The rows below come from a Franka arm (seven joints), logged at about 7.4 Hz.
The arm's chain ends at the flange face. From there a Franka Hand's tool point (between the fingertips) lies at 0.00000 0.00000 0.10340 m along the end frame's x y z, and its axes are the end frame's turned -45 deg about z.
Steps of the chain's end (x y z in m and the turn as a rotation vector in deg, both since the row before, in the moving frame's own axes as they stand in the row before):
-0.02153, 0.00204, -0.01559, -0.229, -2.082, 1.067
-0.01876, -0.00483, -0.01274, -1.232, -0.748, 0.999
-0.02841, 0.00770, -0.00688, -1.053, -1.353, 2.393
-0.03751, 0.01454, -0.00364, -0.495, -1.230, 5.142
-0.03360, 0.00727, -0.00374, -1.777, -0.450, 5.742
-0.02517, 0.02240, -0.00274, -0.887, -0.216, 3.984
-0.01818, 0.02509, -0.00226, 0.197, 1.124, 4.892
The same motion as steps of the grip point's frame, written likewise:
-0.01959, -0.01617, -0.01566, 1.310, -1.634, 1.067
-0.01238, -0.01609, -0.01277, -0.342, -1.400, 0.999
-0.02859, -0.01509, -0.00693, 0.212, -1.701, 2.393
-0.03896, -0.01728, -0.00367, 0.520, -1.220, 5.142
-0.03182, -0.01707, -0.00379, -0.938, -1.575, 5.742
-0.03507, -0.00115, -0.00275, -0.474, -0.780, 3.984
-0.02896, 0.00614, -0.00228, -0.655, 0.934, 4.892

